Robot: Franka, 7 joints.
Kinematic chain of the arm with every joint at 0, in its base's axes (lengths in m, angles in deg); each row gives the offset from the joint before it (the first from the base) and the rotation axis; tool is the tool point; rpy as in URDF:
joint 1: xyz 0 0 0.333 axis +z
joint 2: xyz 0 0 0 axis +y
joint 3: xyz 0 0 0.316 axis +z
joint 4: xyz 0.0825 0 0 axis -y
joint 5: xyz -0.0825 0 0.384 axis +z
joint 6: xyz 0 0 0 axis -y
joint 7: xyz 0.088 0 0 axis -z
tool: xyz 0 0 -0.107 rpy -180 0 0
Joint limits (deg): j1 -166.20..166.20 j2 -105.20..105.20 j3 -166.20..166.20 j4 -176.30..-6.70 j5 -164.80..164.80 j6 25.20..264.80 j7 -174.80..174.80
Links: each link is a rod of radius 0.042 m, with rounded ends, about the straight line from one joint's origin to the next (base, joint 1, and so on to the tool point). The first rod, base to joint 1, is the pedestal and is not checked.
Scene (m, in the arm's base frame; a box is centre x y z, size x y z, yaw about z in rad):
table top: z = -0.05
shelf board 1: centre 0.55 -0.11 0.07 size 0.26 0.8 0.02 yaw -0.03
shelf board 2: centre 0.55 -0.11 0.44 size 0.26 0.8 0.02 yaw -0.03
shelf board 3: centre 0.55 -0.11 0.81 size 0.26 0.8 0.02 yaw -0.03
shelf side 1: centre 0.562 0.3 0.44 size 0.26 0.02 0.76 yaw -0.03
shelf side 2: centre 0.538 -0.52 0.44 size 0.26 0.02 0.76 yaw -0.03
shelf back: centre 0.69 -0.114 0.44 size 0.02 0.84 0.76 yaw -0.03
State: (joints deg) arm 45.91 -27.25 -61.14 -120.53 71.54 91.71 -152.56
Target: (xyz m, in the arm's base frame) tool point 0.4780 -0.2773 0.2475
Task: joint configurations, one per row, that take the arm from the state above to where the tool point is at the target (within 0.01 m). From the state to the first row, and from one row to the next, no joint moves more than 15 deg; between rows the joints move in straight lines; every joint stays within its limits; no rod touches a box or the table.
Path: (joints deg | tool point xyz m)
1: 40.43 -39.09 -58.00 -129.10 68.20 82.88 -152.56 | 0.3888 -0.1084 0.5902
2: 34.94 -50.93 -54.85 -137.67 64.86 74.04 -152.56 | 0.3098 -0.1011 0.5911
3: 37.37 -51.11 -69.16 -139.71 64.66 79.21 -152.56 | 0.3280 -0.1671 0.5179
4: 39.79 -51.30 -83.47 -141.76 64.45 84.38 -152.56 | 0.3293 -0.2194 0.4323
5: 42.21 -51.48 -97.77 -143.81 64.24 89.55 -152.56 | 0.3132 -0.2547 0.3401
6: 44.64 -51.67 -112.08 -145.86 64.04 94.72 -152.56 | 0.2801 -0.2713 0.2475
7: 55.66 -53.88 -112.37 -137.95 66.57 101.53 -152.56 | 0.3425 -0.2860 0.2453
8: 66.68 -56.10 -112.67 -130.05 69.09 108.33 -152.56 | 0.4094 -0.2883 0.2455
9: 77.70 -58.32 -112.96 -122.15 71.62 115.13 -152.56 | 0.4780 -0.2773 0.2475

